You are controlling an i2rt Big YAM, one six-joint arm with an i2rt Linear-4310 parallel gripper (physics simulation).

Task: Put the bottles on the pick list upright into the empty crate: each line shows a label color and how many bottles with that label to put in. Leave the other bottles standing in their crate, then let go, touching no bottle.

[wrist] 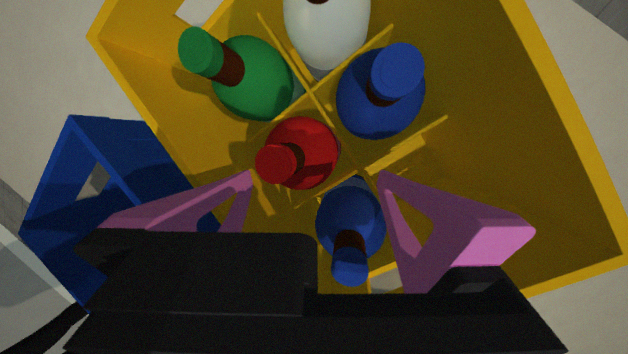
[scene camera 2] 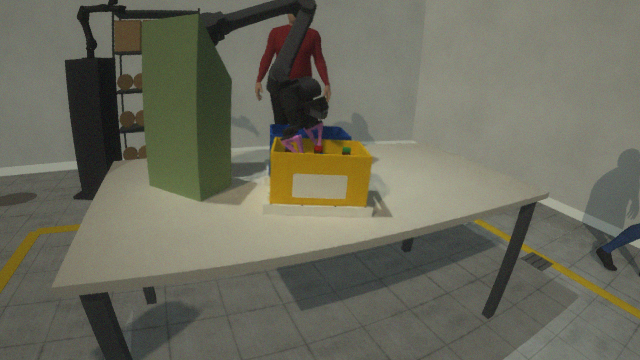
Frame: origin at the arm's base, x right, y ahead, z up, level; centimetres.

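Where they show: gripper, fingertip midpoint: [wrist: 314, 177]; arm's base, origin of the base link: [scene camera 2: 180, 52].
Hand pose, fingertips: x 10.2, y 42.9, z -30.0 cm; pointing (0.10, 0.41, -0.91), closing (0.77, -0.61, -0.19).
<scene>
Things, the pixels of their centre, and the offset from my fingertips. "pt": a spot on its surface instead. Level surfaces: height alone.
- yellow crate, body centre: [wrist: 335, 131] [scene camera 2: 317, 174] dx +2.9, dy +2.0, dz -5.6 cm
- green-capped bottle, body centre: [wrist: 256, 83] [scene camera 2: 344, 171] dx -0.6, dy +11.0, dz -5.8 cm
- red-capped bottle, body centre: [wrist: 303, 153] [scene camera 2: 317, 170] dx -1.2, dy +2.4, dz -5.8 cm
- white bottle, body centre: [wrist: 327, 20] dx +8.2, dy +10.3, dz -5.8 cm
- table, its level: dz -14.4 cm
- low white base, surface spot: [scene camera 2: 320, 211] pt dx +13.4, dy +2.0, dz -12.9 cm
The yellow crate [scene camera 2: 280, 185] [wrist: 566, 120] holds a green-capped bottle [scene camera 2: 346, 150] [wrist: 252, 80], a red-capped bottle [scene camera 2: 318, 149] [wrist: 307, 150], a white bottle [wrist: 327, 35], a blue-capped bottle [wrist: 395, 72] and another blue-capped bottle [wrist: 350, 220], all standing in divider cells. My gripper [scene camera 2: 309, 145] [wrist: 314, 177] is open and empty, low over the yellow crate. Its right finger in the wrist view is close beside the nearer blue-capped bottle; its left finger is near the crate's wall. The blue crate [scene camera 2: 336, 134] [wrist: 46, 172] shows partly; its inside is mostly hidden. Labels and the pick list do not show.
A tall green block [scene camera 2: 172, 100] stands on the table [scene camera 2: 175, 240], left of the crates. A low white base [scene camera 2: 320, 211] lies under the yellow crate. The blue crate stands behind the yellow one in the scene view. A person in red [scene camera 2: 312, 55] stands beyond the table.
</scene>
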